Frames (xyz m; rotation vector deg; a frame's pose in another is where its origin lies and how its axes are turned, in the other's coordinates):
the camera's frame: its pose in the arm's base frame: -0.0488 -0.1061 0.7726 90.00 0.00 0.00
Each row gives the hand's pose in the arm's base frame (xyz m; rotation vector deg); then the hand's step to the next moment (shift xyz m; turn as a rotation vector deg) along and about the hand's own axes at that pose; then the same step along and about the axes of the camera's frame.
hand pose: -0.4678 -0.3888 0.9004 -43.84 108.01 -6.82
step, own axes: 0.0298 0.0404 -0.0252 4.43 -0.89 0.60
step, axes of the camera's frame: -0.0472 -0.0291 -0.0089 -0.17 -3.42 3.01
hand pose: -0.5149 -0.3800 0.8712 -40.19 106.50 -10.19
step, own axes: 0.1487 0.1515 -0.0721 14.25 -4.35 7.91
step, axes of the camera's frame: -0.1574 -0.1572 -0.0278 5.35 -12.73 9.68
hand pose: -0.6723 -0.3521 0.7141 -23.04 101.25 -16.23
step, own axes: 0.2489 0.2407 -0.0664 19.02 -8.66 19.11
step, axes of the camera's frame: -0.1425 -0.3017 -0.1139 15.80 -17.83 15.31
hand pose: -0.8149 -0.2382 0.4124 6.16 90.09 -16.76
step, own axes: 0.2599 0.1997 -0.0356 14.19 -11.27 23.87
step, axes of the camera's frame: 0.0084 -0.2817 -0.1711 19.89 -12.71 18.47
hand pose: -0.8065 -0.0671 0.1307 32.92 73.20 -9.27
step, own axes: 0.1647 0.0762 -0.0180 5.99 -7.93 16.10
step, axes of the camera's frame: 0.0662 -0.1328 -0.1060 12.20 -5.34 13.44
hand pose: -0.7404 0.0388 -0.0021 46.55 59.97 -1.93
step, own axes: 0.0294 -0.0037 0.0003 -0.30 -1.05 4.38
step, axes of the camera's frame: 0.0143 -0.0249 -0.0072 2.73 0.69 3.52
